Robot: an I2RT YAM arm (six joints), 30 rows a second.
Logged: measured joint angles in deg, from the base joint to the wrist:
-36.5, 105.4, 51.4, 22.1, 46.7, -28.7
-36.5, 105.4, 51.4, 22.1, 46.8, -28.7
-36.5, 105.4, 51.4, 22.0, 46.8, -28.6
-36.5, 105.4, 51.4, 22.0, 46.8, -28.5
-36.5, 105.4, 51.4, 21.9, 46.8, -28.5
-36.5, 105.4, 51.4, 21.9, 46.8, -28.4
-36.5, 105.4, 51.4, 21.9, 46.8, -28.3
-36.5, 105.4, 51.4, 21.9, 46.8, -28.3
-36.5, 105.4, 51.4, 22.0, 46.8, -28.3
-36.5, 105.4, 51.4, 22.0, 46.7, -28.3
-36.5, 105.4, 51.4, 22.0, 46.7, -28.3
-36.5, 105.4, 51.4, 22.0, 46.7, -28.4
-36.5, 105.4, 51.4, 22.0, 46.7, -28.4
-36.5, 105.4, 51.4, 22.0, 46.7, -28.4
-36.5, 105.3, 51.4, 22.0, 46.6, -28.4
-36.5, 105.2, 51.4, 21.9, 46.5, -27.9
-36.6, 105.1, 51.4, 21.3, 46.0, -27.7
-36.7, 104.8, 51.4, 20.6, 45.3, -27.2
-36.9, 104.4, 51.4, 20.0, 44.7, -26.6
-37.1, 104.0, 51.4, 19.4, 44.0, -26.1
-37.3, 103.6, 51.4, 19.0, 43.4, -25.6
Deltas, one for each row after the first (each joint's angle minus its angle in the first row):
0.0, 0.0, 0.0, 0.0, 0.1, 0.0
0.0, 0.0, 0.0, -0.1, 0.1, 0.1
0.0, 0.0, 0.0, -0.1, 0.1, 0.2
0.0, 0.0, 0.0, -0.2, 0.1, 0.2
0.0, 0.0, 0.0, -0.2, 0.1, 0.3
0.0, 0.0, 0.0, -0.2, 0.1, 0.4
0.0, 0.0, 0.0, -0.2, 0.1, 0.4
0.0, 0.0, 0.0, -0.1, 0.1, 0.4
0.0, 0.0, 0.0, -0.1, 0.0, 0.4
0.0, 0.0, 0.0, -0.1, 0.0, 0.4
0.0, 0.0, 0.0, -0.1, 0.0, 0.3
0.0, 0.0, 0.0, -0.1, 0.0, 0.3
0.0, 0.0, 0.0, -0.1, 0.0, 0.3
0.0, -0.1, 0.0, -0.1, -0.1, 0.3
0.0, -0.2, 0.0, -0.2, -0.2, 0.8
-0.1, -0.3, 0.0, -0.8, -0.7, 1.0
-0.2, -0.6, 0.0, -1.5, -1.4, 1.5
-0.4, -1.0, 0.0, -2.1, -2.0, 2.1
-0.6, -1.4, 0.0, -2.7, -2.7, 2.6
-0.8, -1.8, 0.0, -3.1, -3.3, 3.1

